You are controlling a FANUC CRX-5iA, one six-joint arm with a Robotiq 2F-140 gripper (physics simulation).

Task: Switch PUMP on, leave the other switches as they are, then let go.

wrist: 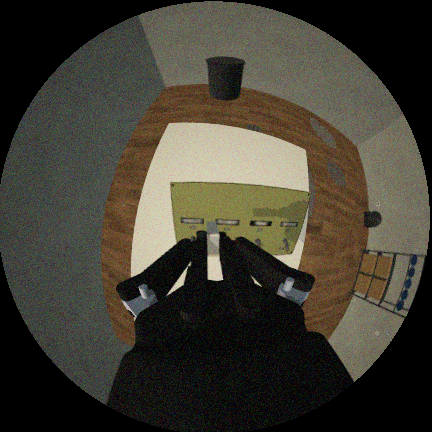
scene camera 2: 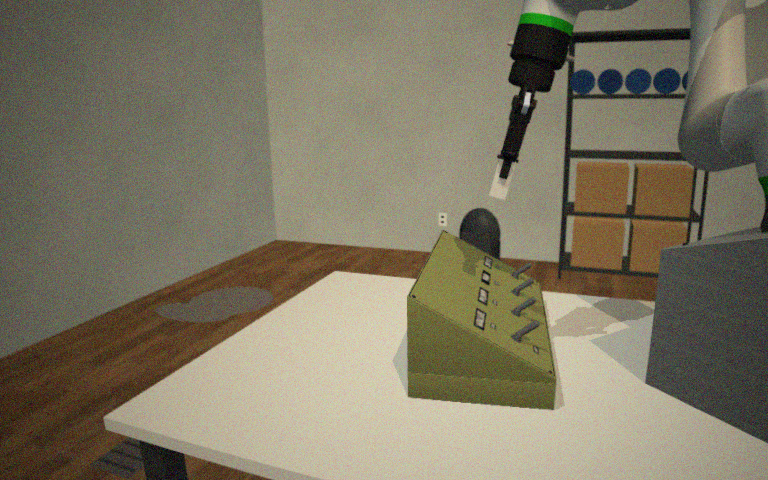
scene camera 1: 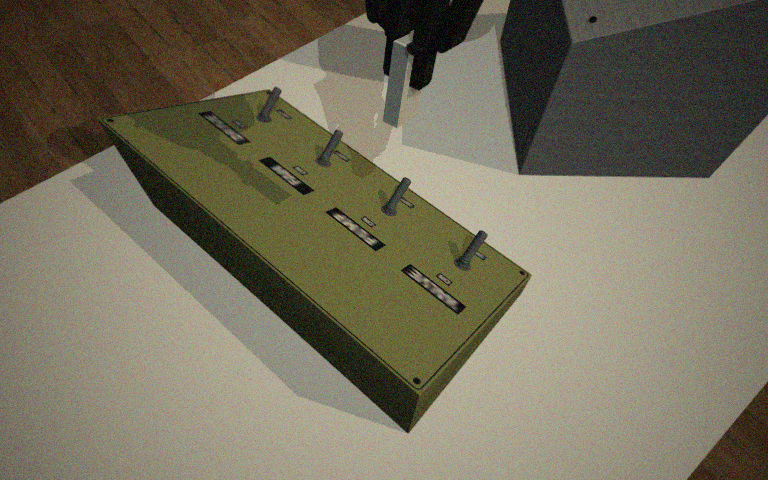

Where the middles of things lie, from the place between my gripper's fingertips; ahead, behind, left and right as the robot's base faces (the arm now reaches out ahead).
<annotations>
Right now the olive sloped switch panel point(scene camera 1: 382, 293) is 25 cm below my hand, 10 cm to the right of it and 4 cm ahead of it.
</annotations>
